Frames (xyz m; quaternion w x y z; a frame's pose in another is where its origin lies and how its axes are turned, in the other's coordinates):
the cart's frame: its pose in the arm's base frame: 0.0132 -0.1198 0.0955 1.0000 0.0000 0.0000 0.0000
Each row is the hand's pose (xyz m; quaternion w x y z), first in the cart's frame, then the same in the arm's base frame.
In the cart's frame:
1: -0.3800 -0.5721 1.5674 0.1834 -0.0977 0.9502 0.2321
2: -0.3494 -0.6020 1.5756 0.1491 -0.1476 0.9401 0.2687
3: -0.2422 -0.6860 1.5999 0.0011 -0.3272 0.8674 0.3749
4: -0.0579 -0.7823 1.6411 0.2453 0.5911 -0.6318 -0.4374
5: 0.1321 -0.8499 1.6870 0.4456 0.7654 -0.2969 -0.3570
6: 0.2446 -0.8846 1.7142 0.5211 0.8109 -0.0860 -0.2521
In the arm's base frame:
1: -0.3668 -0.6919 1.6629 0.1834 -0.0977 0.9502 0.2321
2: -0.3362 -0.7218 1.6711 0.1491 -0.1476 0.9401 0.2687
3: -0.2290 -0.8058 1.6954 0.0011 -0.3272 0.8674 0.3749
4: -0.0447 -0.9021 1.7366 0.2453 0.5911 -0.6318 -0.4374
5: 0.1453 -0.9697 1.7825 0.4456 0.7654 -0.2969 -0.3570
6: 0.2578 -1.0044 1.8097 0.5211 0.8109 -0.0860 -0.2521

